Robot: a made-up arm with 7 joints.
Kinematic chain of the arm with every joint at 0, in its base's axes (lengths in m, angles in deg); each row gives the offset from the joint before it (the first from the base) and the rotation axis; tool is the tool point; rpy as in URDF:
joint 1: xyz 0 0 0 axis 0.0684 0.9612 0.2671
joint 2: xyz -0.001 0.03 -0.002 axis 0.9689 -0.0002 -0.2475
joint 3: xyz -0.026 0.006 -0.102 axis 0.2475 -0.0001 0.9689
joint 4: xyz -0.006 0 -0.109 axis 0.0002 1 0
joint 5: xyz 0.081 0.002 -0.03 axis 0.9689 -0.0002 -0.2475
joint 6: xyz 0.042 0 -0.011 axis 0.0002 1 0
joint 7: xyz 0.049 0 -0.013 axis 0.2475 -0.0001 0.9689
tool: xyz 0 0 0 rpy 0 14.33 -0.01
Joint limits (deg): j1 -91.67..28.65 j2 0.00..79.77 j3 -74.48..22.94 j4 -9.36..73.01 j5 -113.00..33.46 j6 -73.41..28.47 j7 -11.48..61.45
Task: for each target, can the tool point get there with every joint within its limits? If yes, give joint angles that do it. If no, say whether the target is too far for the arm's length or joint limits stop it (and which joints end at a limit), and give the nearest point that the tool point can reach.
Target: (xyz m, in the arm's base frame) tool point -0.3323 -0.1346 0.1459
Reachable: no: joint limits stop it (at a limit: joint 1, joint 2, joint 3, joint 4, joint 5, joint 6) | nearest point -0.0785 -0.1248 -0.1395 | short by 0.382 m
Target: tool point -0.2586 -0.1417 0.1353
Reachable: no: joint limits stop it (at a limit: joint 1, joint 2, joint 3, joint 4, joint 5, joint 6) | nearest point -0.0785 -0.1248 -0.1395 | short by 0.329 m
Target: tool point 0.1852 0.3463 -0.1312
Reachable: yes | joints -28.73 62.53 4.24 60.76 -35.09 -4.25 44.30
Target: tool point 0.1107 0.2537 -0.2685
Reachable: yes | joints -14.14 53.49 -42.30 60.77 -8.32 -45.70 13.65
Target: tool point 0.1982 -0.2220 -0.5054
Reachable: no: too far | nearest point 0.1416 -0.0981 -0.3353 | short by 0.218 m
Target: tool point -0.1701 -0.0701 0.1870
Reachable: no: joint limits stop it (at a limit: joint 1, joint 2, joint 3, joint 4) | nearest point 0.0481 0.1537 0.1839 | short by 0.313 m
